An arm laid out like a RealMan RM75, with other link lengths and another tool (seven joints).
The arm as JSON. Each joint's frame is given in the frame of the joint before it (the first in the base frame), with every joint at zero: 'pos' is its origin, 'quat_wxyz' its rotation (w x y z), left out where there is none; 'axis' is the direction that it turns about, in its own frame. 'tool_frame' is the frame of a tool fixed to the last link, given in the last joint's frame.
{
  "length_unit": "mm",
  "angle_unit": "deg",
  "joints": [
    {
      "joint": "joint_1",
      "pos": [
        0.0,
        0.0,
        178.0
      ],
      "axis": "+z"
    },
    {
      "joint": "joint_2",
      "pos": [
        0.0,
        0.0,
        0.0
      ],
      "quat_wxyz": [
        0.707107,
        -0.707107,
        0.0,
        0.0
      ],
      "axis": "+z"
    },
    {
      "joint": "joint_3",
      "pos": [
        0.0,
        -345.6,
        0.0
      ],
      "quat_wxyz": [
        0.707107,
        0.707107,
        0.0,
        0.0
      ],
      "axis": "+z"
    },
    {
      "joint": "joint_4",
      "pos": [
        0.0,
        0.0,
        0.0
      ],
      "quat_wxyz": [
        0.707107,
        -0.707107,
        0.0,
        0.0
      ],
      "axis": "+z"
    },
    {
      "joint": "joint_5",
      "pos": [
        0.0,
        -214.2,
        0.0
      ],
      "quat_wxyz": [
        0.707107,
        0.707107,
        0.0,
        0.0
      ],
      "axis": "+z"
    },
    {
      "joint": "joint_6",
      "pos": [
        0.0,
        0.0,
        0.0
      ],
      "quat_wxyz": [
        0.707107,
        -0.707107,
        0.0,
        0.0
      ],
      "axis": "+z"
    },
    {
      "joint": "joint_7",
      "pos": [
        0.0,
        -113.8,
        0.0
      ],
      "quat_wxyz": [
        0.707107,
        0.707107,
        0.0,
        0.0
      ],
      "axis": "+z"
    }
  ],
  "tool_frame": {
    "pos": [
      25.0,
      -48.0,
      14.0
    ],
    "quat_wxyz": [
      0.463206,
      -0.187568,
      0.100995,
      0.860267
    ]
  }
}
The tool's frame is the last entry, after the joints.
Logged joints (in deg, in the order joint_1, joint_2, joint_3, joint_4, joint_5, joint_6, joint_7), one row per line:
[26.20 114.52 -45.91 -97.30 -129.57 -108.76 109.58]
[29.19 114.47 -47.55 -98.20 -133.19 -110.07 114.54]
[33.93 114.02 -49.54 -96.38 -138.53 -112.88 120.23]
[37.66 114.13 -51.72 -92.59 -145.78 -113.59 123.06]
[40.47 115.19 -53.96 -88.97 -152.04 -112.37 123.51]
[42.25 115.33 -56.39 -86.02 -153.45 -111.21 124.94]
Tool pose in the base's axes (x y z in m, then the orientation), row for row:
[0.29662 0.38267 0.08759 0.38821 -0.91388 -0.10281 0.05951]
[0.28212 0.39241 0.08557 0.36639 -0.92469 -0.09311 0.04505]
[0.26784 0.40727 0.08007 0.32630 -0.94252 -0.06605 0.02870]
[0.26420 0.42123 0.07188 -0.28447 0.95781 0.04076 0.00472]
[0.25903 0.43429 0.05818 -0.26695 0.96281 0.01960 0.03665]
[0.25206 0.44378 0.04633 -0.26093 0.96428 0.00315 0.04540]
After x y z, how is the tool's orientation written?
As a quaternion, x y z w.
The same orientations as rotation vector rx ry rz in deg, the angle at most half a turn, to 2 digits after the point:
[67.35 -158.54 -17.84]
[64.12 -161.83 -16.30]
[57.68 -166.62 -11.68]
[-51.05 171.89 7.31]
[-46.96 169.38 3.45]
[-45.66 168.73 0.55]

